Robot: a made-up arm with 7 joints.
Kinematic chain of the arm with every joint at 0, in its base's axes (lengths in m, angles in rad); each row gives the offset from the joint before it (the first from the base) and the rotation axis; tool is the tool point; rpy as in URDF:
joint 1: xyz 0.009 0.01 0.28 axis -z
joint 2: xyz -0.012 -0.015 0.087 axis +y
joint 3: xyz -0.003 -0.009 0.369 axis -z
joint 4: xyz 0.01 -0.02 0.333 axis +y
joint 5: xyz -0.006 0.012 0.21 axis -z
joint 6: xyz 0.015 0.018 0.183 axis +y
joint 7: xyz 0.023 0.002 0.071 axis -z
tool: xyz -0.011 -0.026 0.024 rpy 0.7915 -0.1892 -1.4
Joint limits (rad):
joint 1: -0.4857..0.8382
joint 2: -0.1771..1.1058
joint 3: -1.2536..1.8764
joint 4: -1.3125..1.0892
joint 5: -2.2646..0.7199
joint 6: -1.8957..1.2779
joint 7: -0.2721..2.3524
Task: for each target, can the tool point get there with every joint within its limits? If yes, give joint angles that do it. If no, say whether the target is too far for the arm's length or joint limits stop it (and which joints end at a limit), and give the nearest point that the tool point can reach.
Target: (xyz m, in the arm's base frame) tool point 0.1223 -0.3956 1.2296
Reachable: yes | joints 0.6662 0.6830 -0.4476 -1.1011 -1.8543 -1.5097 0.6573
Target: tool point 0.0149 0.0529 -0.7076
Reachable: no: joint limits stop it (at a limit: joint 1, joint 2, joint 4, joint 6, joint 7) | nearest point 0.7900 0.4241 0.3458 | short by 1.359 m
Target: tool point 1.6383 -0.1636 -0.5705
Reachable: no: too far | nearest point 0.9857 -0.0941 0.3484 | short by 1.129 m
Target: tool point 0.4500 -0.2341 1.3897
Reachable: yes | joints 0.4006 0.4485 0.2692 0.2124 -0.3162 -1.0713 0.7395
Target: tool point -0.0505 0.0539 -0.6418
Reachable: no: joint limits stop it (at a limit: joint 1, joint 2, joint 4, joint 6, joint 7) | nearest point 0.7814 0.4389 0.3470 | short by 1.348 m
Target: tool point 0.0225 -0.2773 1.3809
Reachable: yes | joints 0.6689 0.5399 -0.5374 -0.9710 -0.5721 0.0079 1.0274
